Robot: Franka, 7 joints.
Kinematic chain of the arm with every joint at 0, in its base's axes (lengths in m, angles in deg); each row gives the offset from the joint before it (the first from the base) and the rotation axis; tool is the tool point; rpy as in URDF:
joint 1: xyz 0 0 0.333 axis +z
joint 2: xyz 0 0 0 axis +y
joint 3: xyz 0 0 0.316 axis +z
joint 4: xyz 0.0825 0 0 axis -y
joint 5: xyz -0.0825 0 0.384 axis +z
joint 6: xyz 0 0 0 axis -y
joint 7: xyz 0.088 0 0 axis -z
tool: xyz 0 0 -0.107 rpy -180 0 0
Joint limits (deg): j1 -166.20..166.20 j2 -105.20..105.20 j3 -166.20..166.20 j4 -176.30..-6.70 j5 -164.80..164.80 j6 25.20..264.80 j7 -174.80..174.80
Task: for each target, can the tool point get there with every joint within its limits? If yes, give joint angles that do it. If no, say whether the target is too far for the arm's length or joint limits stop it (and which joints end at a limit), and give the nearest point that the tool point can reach.
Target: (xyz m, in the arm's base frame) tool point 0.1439 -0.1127 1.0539
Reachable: yes | joints -64.05 5.02 41.68 -37.69 3.00 241.52 -128.24
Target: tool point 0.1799 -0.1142 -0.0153
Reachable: yes | joints -20.07 54.30 1.60 -162.47 25.81 211.00 -39.88
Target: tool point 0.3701 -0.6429 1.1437
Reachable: no: too far | nearest point 0.2889 -0.5019 0.9659 | short by 0.241 m
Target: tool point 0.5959 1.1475 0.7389
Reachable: no: too far | nearest point 0.3772 0.7264 0.5899 | short by 0.497 m
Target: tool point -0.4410 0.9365 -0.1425
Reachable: no: too far | nearest point -0.3321 0.7053 -0.0251 | short by 0.281 m
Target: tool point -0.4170 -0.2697 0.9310
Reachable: yes | joints 140.36 -8.69 61.34 -80.98 -10.86 185.96 -3.15
